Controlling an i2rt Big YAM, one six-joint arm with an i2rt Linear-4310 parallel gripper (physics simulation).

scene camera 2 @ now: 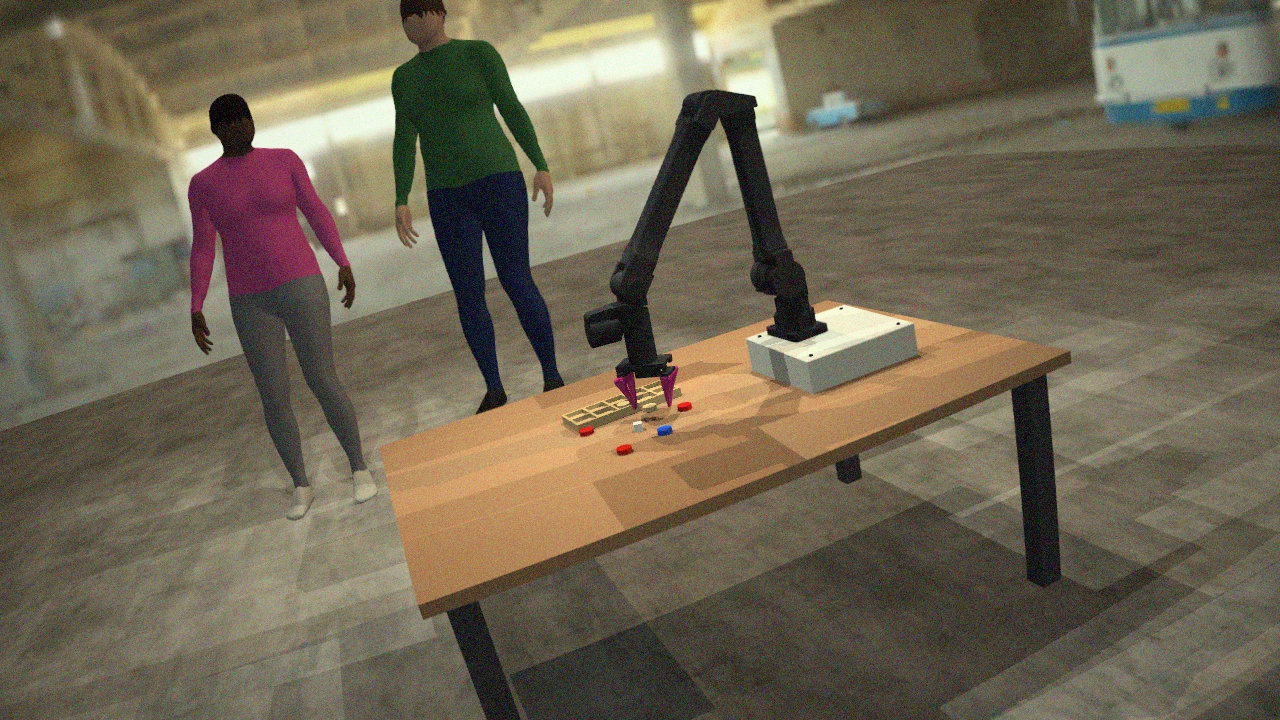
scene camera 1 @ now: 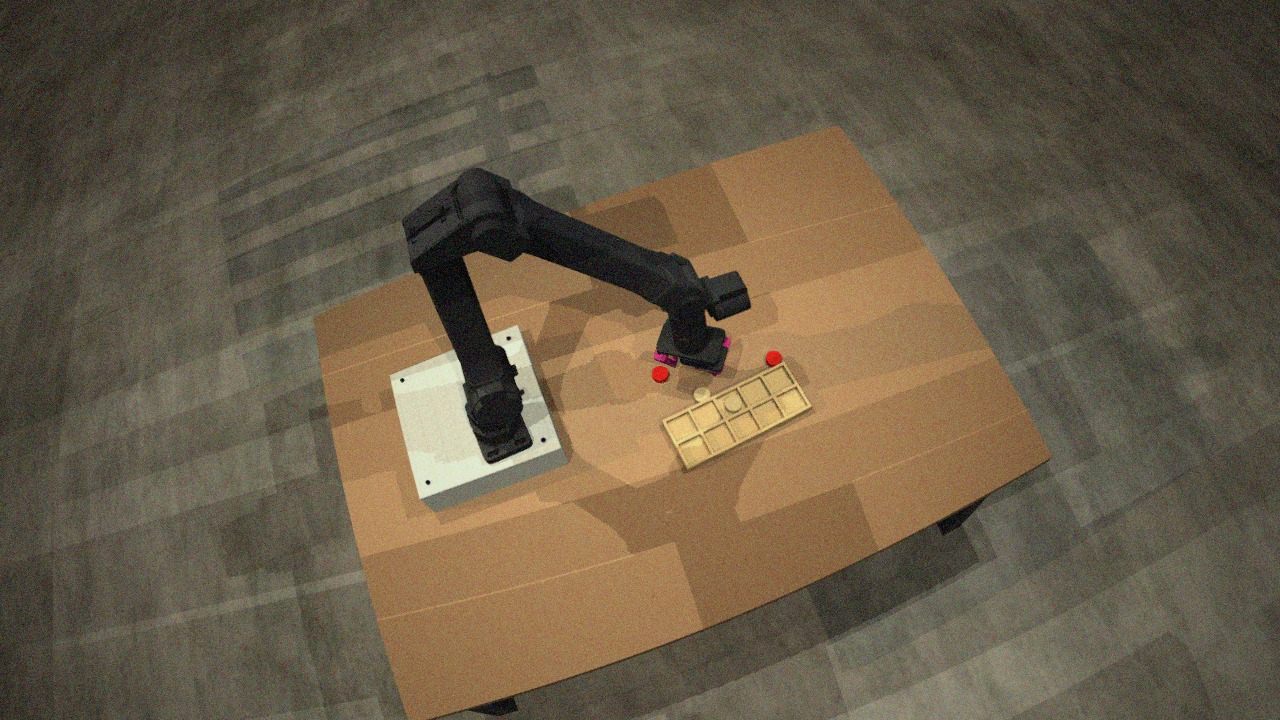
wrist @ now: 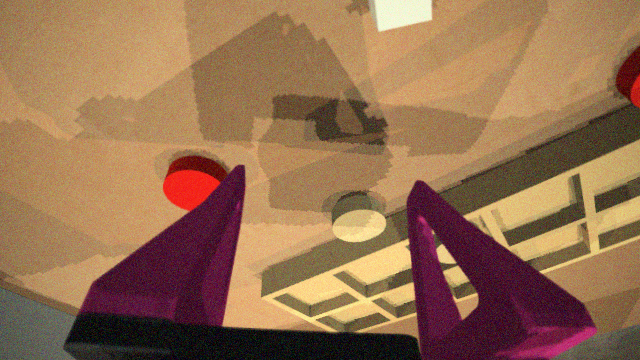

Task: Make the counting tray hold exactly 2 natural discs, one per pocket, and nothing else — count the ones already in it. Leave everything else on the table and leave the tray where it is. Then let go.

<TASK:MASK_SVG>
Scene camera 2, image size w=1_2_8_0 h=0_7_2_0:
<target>my gripper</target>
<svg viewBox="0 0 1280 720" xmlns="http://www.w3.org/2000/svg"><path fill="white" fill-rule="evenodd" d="M652 332L648 336L638 337L639 342L634 342L633 338L624 337L628 358L624 358L615 367L617 378L614 380L614 384L625 395L634 410L637 408L634 373L636 379L660 377L668 407L672 405L673 387L678 366L667 366L667 362L671 363L673 361L672 354L657 355Z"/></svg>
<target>counting tray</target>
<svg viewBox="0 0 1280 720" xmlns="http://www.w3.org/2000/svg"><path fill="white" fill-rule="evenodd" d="M680 387L674 385L672 399L682 395ZM661 381L658 380L636 388L636 410L631 405L621 409L617 408L618 403L628 401L622 393L561 415L563 423L580 433L579 430L582 428L595 428L639 412L648 403L656 403L656 405L663 403L666 399Z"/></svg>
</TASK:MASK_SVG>
